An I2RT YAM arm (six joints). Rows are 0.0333 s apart.
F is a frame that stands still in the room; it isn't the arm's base.
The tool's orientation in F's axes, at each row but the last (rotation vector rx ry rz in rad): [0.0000 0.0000 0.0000]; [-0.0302 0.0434 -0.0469]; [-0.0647 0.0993 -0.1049]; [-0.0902 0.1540 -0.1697]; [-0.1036 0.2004 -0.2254]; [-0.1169 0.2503 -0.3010]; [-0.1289 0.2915 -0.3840]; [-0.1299 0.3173 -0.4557]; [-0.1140 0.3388 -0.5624]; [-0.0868 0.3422 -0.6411]
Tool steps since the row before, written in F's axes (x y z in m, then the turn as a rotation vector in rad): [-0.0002 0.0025 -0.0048 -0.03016 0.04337 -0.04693]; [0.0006 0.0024 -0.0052 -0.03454 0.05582 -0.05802]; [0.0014 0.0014 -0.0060 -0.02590 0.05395 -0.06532]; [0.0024 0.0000 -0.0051 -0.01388 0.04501 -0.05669]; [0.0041 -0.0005 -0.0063 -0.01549 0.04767 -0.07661]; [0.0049 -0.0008 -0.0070 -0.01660 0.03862 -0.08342]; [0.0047 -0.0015 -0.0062 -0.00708 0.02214 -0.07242]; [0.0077 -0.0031 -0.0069 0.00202 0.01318 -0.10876]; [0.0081 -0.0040 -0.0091 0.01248 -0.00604 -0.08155]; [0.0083 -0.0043 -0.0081 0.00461 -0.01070 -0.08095]
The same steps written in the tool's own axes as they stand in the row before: [-0.0002 0.0025 -0.0048 -0.03016 0.04337 -0.04693]; [0.0007 0.0026 -0.0051 -0.03465 0.05595 -0.05783]; [0.0018 0.0019 -0.0057 -0.02520 0.05547 -0.06432]; [0.0031 0.0009 -0.0046 -0.01318 0.04775 -0.05458]; [0.0052 0.0012 -0.0053 -0.01164 0.05246 -0.07412]; [0.0064 0.0017 -0.0055 -0.00835 0.04460 -0.08165]; [0.0063 0.0014 -0.0046 0.00365 0.03081 -0.06944]; [0.0098 0.0017 -0.0041 0.02530 0.03360 -0.10118]; [0.0112 0.0025 -0.0058 0.03626 0.01731 -0.07231]; [0.0111 0.0028 -0.0047 0.03300 0.00898 -0.07429]
